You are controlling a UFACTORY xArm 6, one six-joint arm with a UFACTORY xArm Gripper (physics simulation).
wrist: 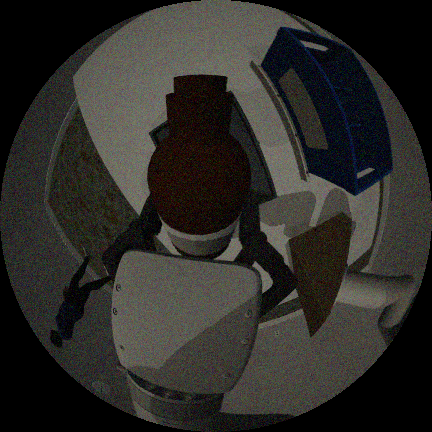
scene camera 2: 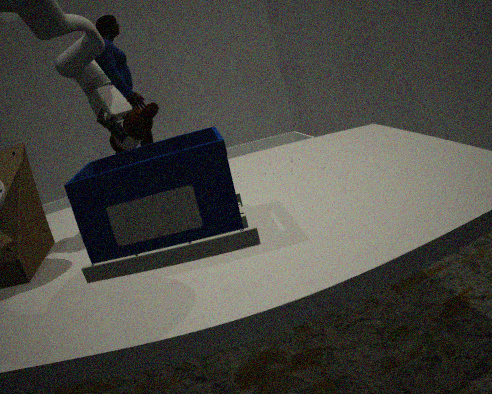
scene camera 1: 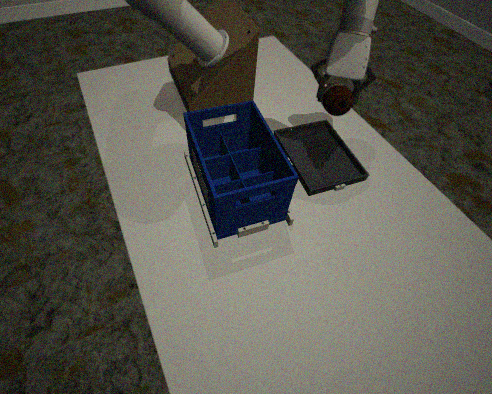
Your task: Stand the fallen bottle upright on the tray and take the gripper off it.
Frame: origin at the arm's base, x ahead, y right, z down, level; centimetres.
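Seen in the pictures: gripper, fingertip midpoint: (scene camera 2: pixel 133 135); arm's base, origin of the base link: (wrist: pixel 338 284) (scene camera 1: pixel 213 49).
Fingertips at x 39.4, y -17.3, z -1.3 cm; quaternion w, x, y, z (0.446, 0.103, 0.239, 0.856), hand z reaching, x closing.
Note:
Offsets run from my fingertips to a thing's middle.
The dark red-brown bottle @[dx +1.3, dy +1.1, dz -2.4 cm] (scene camera 1: pixel 338 100) (scene camera 2: pixel 139 122) (wrist: pixel 200 180) is held in the air, tilted; in scene camera 2 its neck points up to the right. My gripper (scene camera 1: pixel 342 93) (scene camera 2: pixel 132 134) (wrist: pixel 201 194) is shut on the bottle's body, one dark finger on each side near its pale band. The black tray (scene camera 1: pixel 330 175) (wrist: pixel 256 165) lies flat on the table, right of the crate in scene camera 1. The bottle is above and behind the tray there, apart from it. In the wrist view the bottle hides much of the tray. The crate hides the tray in scene camera 2.
A tall blue crate with compartments @[dx +1.7, dy +29.8, dz +9.3 cm] (scene camera 1: pixel 277 204) (scene camera 2: pixel 215 175) (wrist: pixel 341 165) stands beside the tray, with low metal rails around its foot. A brown wooden block (scene camera 1: pixel 227 70) (scene camera 2: pixel 36 220) (wrist: pixel 322 265) stands behind it. A person (scene camera 2: pixel 117 65) (wrist: pixel 75 305) is beyond the arm.

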